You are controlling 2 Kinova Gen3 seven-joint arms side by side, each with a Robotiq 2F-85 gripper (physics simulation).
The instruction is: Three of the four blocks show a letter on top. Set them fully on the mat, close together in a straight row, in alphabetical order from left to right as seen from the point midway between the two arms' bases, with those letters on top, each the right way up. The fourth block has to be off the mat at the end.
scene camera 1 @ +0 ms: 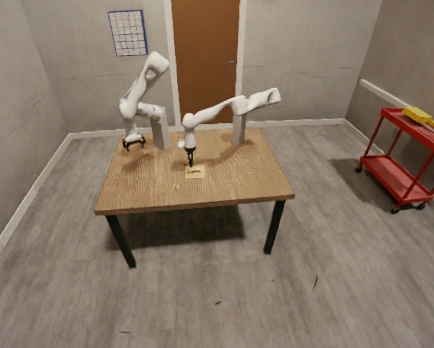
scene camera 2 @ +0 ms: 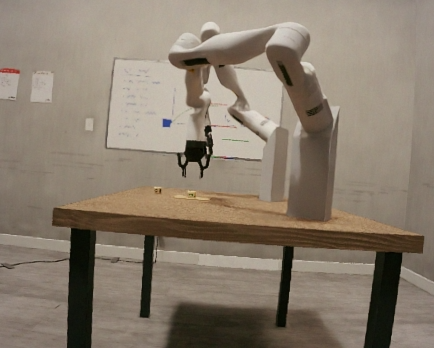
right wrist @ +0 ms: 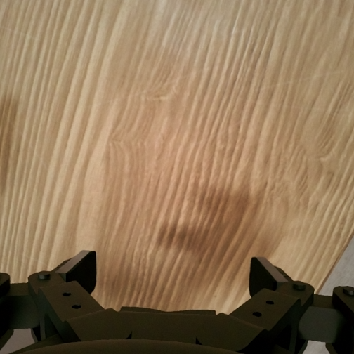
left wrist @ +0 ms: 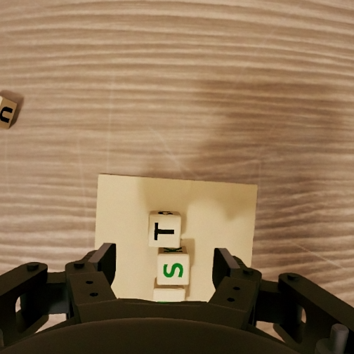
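Where they show: left gripper, fingertip midpoint: [scene camera 1: 191, 164] [scene camera 2: 192, 178]; right gripper, fingertip midpoint: [scene camera 1: 135, 149]; left arm's base, origin of the base link: [scene camera 2: 316, 121]; right arm's base, origin of the base link: [scene camera 1: 157, 113].
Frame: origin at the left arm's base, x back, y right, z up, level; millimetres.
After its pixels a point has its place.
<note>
In the left wrist view, the T block [left wrist: 165, 230] and the S block [left wrist: 173, 269] lie on the pale yellow mat [left wrist: 120, 210] [scene camera 1: 200, 176] @[z -291, x -499, y 241 mm] [scene camera 2: 204, 199] @[z -291, x -392, y 253 mm], letter tops toward the picture's left. They stand very close, T slightly left of S. A third block [left wrist: 169, 294] adjoins S; my gripper hides most of its top, and a green edge shows. The fourth block [left wrist: 6, 112] [scene camera 1: 176, 187] @[z -273, x -650, y 373 mm] [scene camera 2: 158, 190] @[z -282, x -629, y 365 mm] is off the mat. My left gripper [left wrist: 164, 261] [scene camera 1: 190, 164] @[z -216, x -465, y 310 mm] [scene camera 2: 192, 176] @[z -216, x -465, y 310 mm] is open and empty above the row. My right gripper [right wrist: 172, 271] [scene camera 1: 134, 146] @[z -100, x -497, y 674 mm] is open and empty, away from the mat.
The wooden table [scene camera 1: 240, 185] @[z -295, x -555, y -38 mm] [scene camera 2: 250, 220] @[z -295, x -152, y -209 mm] carries both arm bases at its back edge in scene camera 1. The right arm stands at the left there. A red cart [scene camera 1: 395, 180] is on the floor at the right, apart from the table.
</note>
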